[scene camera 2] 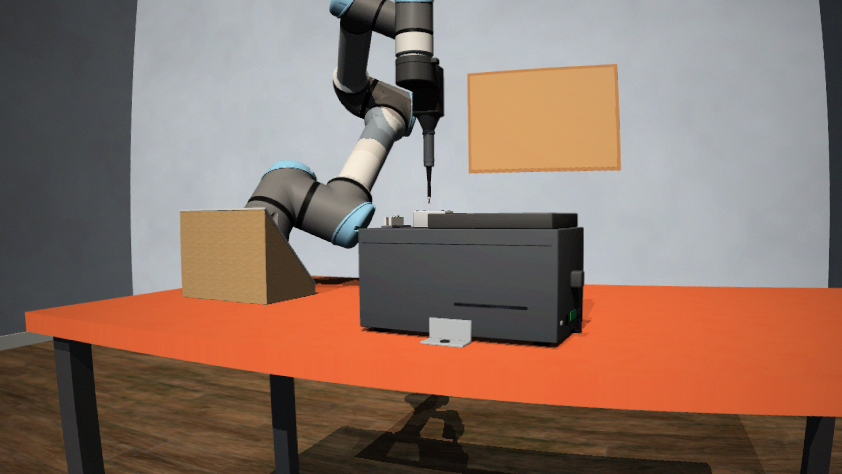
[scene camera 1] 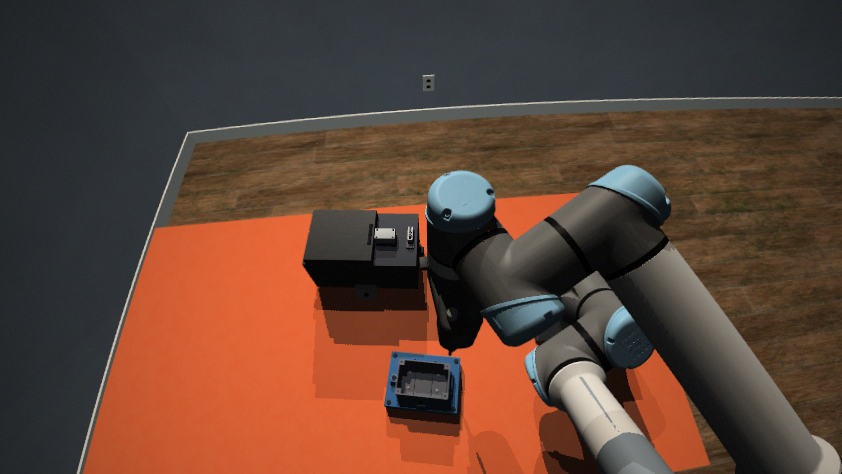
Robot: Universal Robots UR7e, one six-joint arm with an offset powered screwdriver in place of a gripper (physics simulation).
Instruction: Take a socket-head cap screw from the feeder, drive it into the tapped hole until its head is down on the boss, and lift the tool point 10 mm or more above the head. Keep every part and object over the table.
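The powered screwdriver [scene camera 1: 450, 351] [scene camera 2: 428, 199] points straight down. In the scene camera 2 view a small bright screw [scene camera 2: 428, 200] shows at its bit tip, in free air. In the scene camera 1 view the tip appears by the back right corner of the blue fixture [scene camera 1: 391, 393]; its height over it is hard to tell. The grey open housing [scene camera 1: 424, 383] sits in this fixture; its corner bosses are small, and which one has the tapped hole cannot be told. The black screw feeder [scene camera 1: 341, 235] [scene camera 2: 459, 276] stands behind, with its pick-up block [scene camera 1: 410, 235] [scene camera 2: 393, 220] on top.
A pale block [scene camera 1: 385, 234] [scene camera 2: 421, 218] stands on the feeder's top. A wooden wedge-shaped stand [scene camera 2: 223, 256] carries the arm's base. The arm's links reach over the right part of the orange table [scene camera 1: 235, 353] [scene camera 2: 707, 341]. A metal bracket [scene camera 2: 450, 330] is at the feeder's foot.
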